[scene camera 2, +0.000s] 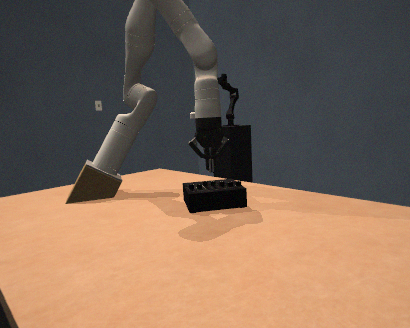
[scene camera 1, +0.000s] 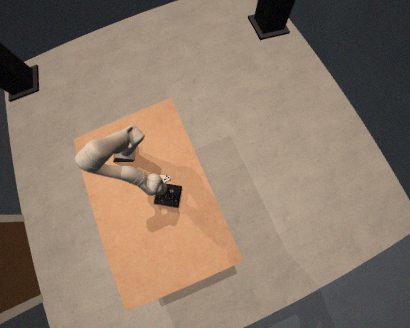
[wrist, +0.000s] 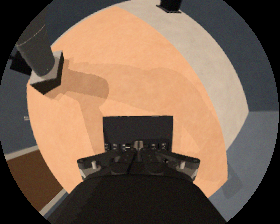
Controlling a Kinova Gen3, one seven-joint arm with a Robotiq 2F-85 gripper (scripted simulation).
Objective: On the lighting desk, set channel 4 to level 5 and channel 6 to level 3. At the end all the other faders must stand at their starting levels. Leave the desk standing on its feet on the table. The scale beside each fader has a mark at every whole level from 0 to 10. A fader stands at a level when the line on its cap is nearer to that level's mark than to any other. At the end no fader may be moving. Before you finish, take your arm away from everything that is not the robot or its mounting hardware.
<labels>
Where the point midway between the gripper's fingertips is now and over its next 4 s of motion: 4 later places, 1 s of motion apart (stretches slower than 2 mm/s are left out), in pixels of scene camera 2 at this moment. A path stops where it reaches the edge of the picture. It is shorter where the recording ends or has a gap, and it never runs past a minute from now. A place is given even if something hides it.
My gripper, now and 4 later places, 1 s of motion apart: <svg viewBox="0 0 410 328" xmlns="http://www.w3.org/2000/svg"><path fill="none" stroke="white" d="M211 171L211 177L211 181L211 182L212 183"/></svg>
</labels>
